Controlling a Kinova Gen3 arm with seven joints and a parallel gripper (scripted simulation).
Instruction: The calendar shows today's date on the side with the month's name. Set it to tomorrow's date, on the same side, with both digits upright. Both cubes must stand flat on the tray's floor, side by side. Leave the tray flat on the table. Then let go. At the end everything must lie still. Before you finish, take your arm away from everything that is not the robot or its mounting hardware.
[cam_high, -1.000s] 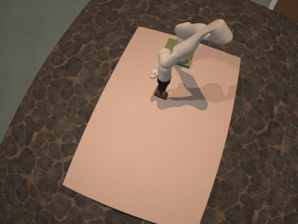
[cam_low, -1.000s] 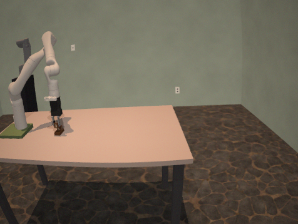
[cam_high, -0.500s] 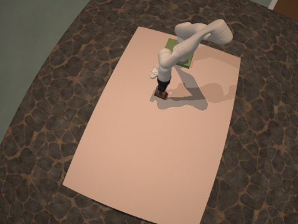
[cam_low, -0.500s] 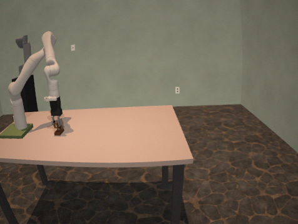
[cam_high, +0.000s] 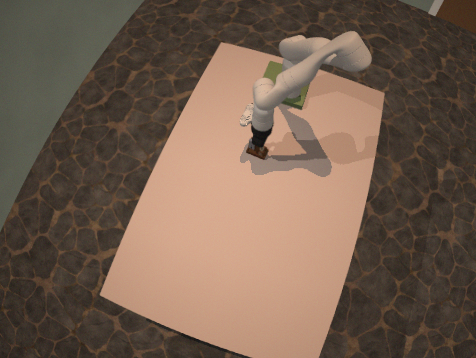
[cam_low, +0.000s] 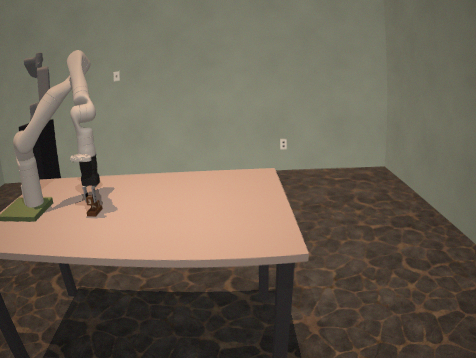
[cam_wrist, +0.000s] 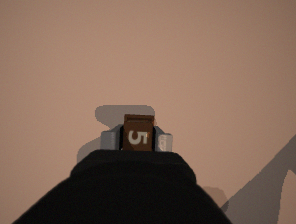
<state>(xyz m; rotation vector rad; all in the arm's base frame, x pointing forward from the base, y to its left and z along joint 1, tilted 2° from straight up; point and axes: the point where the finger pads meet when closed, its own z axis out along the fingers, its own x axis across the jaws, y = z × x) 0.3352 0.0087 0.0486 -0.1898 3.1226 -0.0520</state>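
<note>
My hand is 5 cm above the brown cube and 3 cm to the right of it. The rest, counted from my hand: brown tray (6 cm below, 2 cm to the left).
</note>
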